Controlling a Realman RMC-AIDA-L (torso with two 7-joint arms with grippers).
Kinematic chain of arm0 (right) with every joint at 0, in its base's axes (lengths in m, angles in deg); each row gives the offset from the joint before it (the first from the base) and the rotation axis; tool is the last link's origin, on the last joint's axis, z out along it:
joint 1: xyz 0 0 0.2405 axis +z
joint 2: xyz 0 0 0 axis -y
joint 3: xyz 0 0 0.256 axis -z
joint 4: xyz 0 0 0 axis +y
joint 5: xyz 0 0 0.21 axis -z
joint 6: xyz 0 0 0 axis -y
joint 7: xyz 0 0 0.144 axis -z
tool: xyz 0 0 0
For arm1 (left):
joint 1: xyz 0 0 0.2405 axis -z
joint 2: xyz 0 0 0 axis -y
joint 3: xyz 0 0 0.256 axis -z
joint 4: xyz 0 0 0 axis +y
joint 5: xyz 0 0 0.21 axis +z
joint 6: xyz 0 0 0 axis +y
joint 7: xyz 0 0 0.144 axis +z
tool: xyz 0 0 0
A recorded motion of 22 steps. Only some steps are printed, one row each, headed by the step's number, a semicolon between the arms.
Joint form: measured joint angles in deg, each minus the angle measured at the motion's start. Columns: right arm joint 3, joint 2, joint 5, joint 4, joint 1, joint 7, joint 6; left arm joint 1, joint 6, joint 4, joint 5, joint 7, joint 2, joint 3.
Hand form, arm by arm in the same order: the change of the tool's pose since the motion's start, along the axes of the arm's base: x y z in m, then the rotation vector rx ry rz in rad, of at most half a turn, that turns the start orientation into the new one. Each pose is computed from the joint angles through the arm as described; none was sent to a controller.
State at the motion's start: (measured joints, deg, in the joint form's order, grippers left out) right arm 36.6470 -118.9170 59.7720 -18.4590 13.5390 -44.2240 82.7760; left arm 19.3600 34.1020 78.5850 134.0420 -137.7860 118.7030 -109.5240
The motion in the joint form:
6: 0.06 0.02 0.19 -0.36 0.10 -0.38 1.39; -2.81 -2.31 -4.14 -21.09 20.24 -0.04 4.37
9: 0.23 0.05 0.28 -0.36 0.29 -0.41 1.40; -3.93 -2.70 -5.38 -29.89 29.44 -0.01 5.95
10: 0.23 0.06 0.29 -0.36 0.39 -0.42 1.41; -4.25 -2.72 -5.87 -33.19 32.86 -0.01 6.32
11: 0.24 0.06 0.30 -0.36 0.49 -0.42 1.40; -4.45 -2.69 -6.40 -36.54 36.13 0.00 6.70
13: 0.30 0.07 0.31 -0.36 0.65 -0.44 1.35; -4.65 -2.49 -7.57 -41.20 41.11 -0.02 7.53
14: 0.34 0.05 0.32 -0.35 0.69 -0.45 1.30; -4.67 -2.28 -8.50 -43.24 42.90 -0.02 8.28
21: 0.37 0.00 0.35 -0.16 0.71 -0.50 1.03; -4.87 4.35 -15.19 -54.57 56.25 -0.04 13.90
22: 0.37 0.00 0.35 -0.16 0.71 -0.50 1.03; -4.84 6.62 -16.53 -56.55 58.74 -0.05 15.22
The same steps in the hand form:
6: -0.0043 0.0002 0.0016 0.0018 0.0032 0.0294; -0.0167 0.0016 0.0100 0.0196 -0.1255 -0.0097
9: -0.0055 0.0014 0.0011 -0.0022 0.0020 0.0347; -0.0210 0.0022 0.0159 0.0436 -0.1707 -0.0316
10: -0.0060 0.0020 0.0012 -0.0023 0.0019 0.0366; -0.0219 0.0020 0.0174 0.0504 -0.1864 -0.0422
11: -0.0064 0.0026 0.0011 -0.0027 0.0018 0.0383; -0.0223 0.0022 0.0189 0.0577 -0.2044 -0.0518
13: -0.0072 0.0036 0.0010 -0.0040 0.0015 0.0408; -0.0254 0.0034 0.0217 0.0718 -0.2227 -0.0639
14: -0.0074 0.0039 0.0006 -0.0051 0.0018 0.0409; -0.0291 0.0048 0.0236 0.0800 -0.2340 -0.0564
21: -0.0068 0.0039 -0.0007 -0.0089 0.0049 0.0352; -0.0538 0.0046 0.0326 0.0817 -0.2863 -0.0652
22: -0.0068 0.0039 -0.0007 -0.0089 0.0049 0.0352; -0.0571 0.0035 0.0347 0.0759 -0.3032 -0.0762

